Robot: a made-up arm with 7 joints. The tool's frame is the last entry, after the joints.
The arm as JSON. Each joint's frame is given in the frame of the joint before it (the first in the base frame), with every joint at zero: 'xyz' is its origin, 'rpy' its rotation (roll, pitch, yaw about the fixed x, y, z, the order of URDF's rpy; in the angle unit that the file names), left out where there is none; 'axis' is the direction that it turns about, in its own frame. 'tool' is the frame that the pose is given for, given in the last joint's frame.
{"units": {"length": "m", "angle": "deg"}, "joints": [
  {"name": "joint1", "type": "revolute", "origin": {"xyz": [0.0, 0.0, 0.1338]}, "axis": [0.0, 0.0, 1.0]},
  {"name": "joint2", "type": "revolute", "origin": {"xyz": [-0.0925, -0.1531, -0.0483]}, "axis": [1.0, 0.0, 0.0]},
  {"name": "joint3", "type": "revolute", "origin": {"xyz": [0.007, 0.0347, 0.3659]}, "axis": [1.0, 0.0, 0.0]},
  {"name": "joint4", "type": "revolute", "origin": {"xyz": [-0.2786, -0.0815, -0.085]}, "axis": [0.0, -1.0, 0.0]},
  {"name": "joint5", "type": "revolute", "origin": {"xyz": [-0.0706, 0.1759, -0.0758]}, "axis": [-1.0, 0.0, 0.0]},
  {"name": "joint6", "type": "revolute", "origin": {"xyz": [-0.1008, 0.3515, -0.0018]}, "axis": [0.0, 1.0, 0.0]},
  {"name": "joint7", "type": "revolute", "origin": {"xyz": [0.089, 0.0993, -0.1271]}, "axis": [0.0, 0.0, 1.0]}
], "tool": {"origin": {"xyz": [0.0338, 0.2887, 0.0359]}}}
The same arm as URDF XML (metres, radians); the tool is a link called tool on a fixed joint. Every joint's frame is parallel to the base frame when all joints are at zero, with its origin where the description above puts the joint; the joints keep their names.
<robot name="arm">
<link name="base_link"/>
<link name="link1"/>
<link name="link2"/>
<link name="link3"/>
<link name="link4"/>
<link name="link5"/>
<link name="link6"/>
<link name="link7"/>
<link name="tool"/>
<joint name="joint1" type="continuous"><parent link="base_link"/><child link="link1"/><origin xyz="0 0 0.1338" rpy="0 0 0"/><axis xyz="0 0 1"/></joint>
<joint name="joint2" type="continuous"><parent link="link1"/><child link="link2"/><origin xyz="-0.0925 -0.1531 -0.0483" rpy="0 0 0"/><axis xyz="1 0 0"/></joint>
<joint name="joint3" type="continuous"><parent link="link2"/><child link="link3"/><origin xyz="0.007 0.0347 0.3659" rpy="0 0 0"/><axis xyz="1 0 0"/></joint>
<joint name="joint4" type="continuous"><parent link="link3"/><child link="link4"/><origin xyz="-0.2786 -0.0815 -0.085" rpy="0 0 0"/><axis xyz="0 -1 0"/></joint>
<joint name="joint5" type="continuous"><parent link="link4"/><child link="link5"/><origin xyz="-0.0706 0.1759 -0.0758" rpy="0 0 0"/><axis xyz="-1 0 0"/></joint>
<joint name="joint6" type="continuous"><parent link="link5"/><child link="link6"/><origin xyz="-0.1008 0.3515 -0.0018" rpy="0 0 0"/><axis xyz="0 1 0"/></joint>
<joint name="joint7" type="continuous"><parent link="link6"/><child link="link7"/><origin xyz="0.089 0.0993 -0.1271" rpy="0 0 0"/><axis xyz="0 0 1"/></joint>
<joint name="tool_joint" type="fixed"><parent link="link7"/><child link="tool"/><origin xyz="0.0338 0.2887 0.0359" rpy="0 0 0"/></joint>
</robot>

